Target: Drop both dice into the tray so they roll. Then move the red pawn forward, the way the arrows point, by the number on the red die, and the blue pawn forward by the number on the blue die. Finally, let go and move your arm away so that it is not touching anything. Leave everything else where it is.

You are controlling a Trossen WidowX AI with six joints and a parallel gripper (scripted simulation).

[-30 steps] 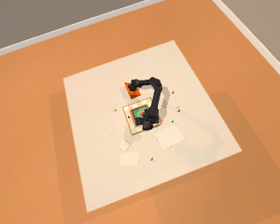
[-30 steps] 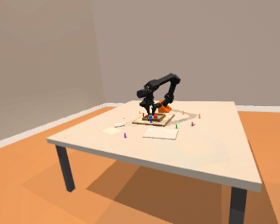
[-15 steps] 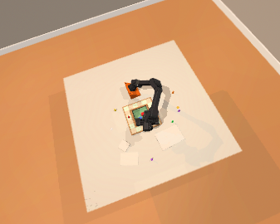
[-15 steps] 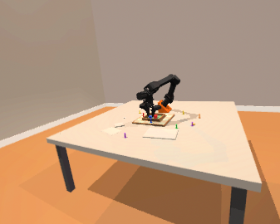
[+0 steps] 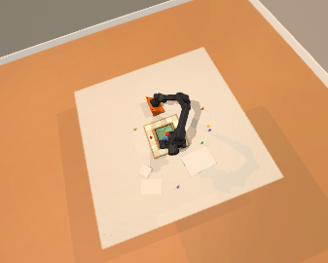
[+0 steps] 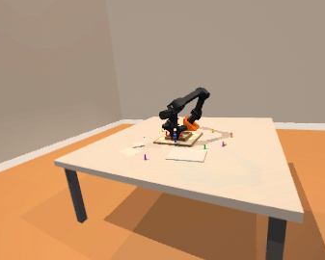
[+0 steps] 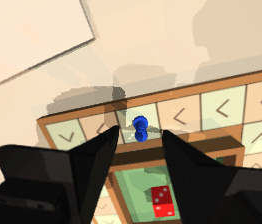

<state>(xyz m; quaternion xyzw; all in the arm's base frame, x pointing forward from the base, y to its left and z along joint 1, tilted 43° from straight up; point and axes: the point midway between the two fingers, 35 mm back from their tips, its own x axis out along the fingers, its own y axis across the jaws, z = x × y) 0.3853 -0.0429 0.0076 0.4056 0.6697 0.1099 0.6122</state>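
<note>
Now: gripper tip 10 mm above the blue pawn. Round my gripper tip: green tray 120 mm behind, 30 mm below, 10 mm to the right; then green pawn 210 mm to the left, 60 mm ahead, 20 mm below; then red pawn 150 mm behind, 120 mm to the right, 10 mm below.
</note>
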